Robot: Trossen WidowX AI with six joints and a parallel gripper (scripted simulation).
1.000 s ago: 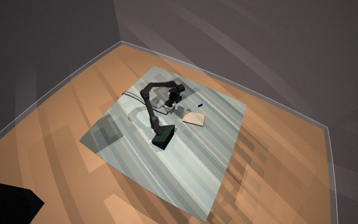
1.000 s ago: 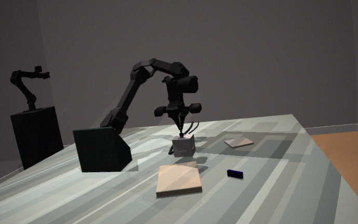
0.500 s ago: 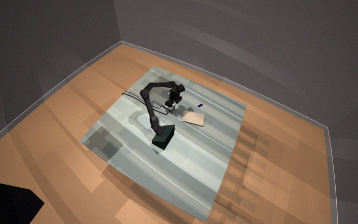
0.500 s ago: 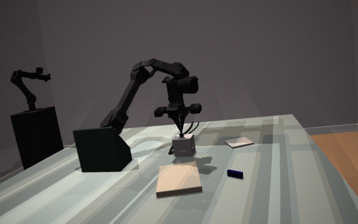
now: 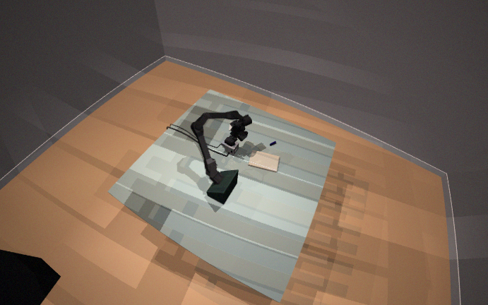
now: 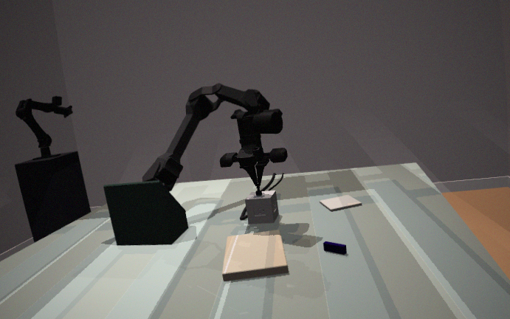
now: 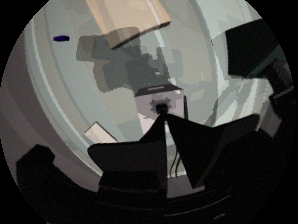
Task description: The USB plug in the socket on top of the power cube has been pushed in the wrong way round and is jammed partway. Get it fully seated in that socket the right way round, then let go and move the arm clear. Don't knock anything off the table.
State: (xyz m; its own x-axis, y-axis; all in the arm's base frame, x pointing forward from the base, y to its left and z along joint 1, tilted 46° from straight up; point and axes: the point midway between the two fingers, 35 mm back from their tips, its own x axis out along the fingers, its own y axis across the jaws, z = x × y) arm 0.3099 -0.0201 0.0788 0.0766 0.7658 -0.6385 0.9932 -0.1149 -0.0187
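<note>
Now: the USB plug 2 cm below my gripper tip. Round my gripper tip: thin pale pad (23 cm ahead, 10 cm below, 9 cm to the left); then small dark blue block (25 cm to the right, 20 cm ahead, 10 cm below); then tan pad (25 cm to the right, 10 cm below, 1 cm ahead).
</note>
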